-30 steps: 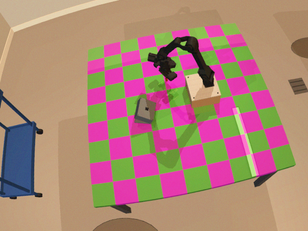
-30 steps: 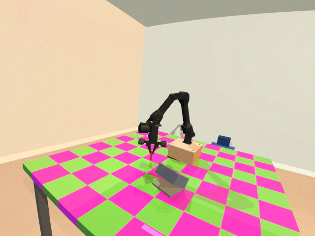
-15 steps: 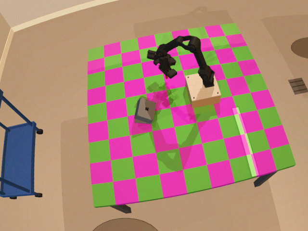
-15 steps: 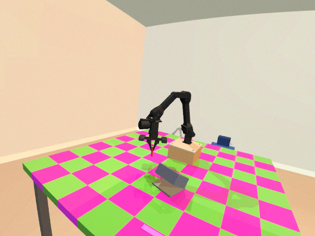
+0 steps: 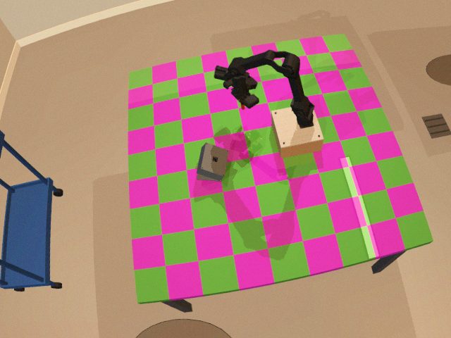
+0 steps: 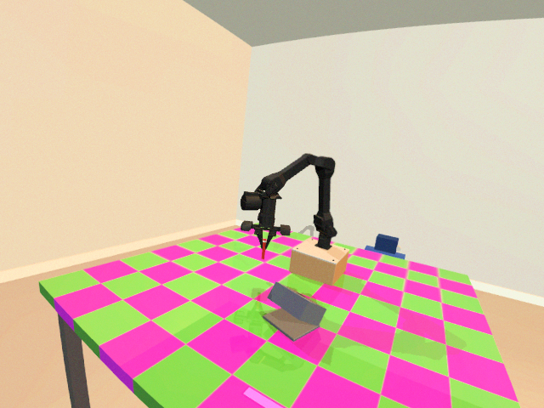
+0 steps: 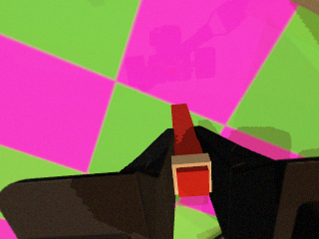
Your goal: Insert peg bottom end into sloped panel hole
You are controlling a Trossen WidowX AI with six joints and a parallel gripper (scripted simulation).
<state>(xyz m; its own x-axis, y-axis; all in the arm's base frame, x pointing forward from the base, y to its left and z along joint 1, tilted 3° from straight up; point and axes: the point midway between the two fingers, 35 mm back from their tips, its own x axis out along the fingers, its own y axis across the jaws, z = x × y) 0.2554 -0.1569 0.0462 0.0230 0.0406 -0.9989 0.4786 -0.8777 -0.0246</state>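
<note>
Right now the grey sloped panel is 180 mm ahead of my gripper tip, 240 mm to the left of it and 60 mm below it. Also, from my gripper tip: red square peg (20 mm above).
</note>
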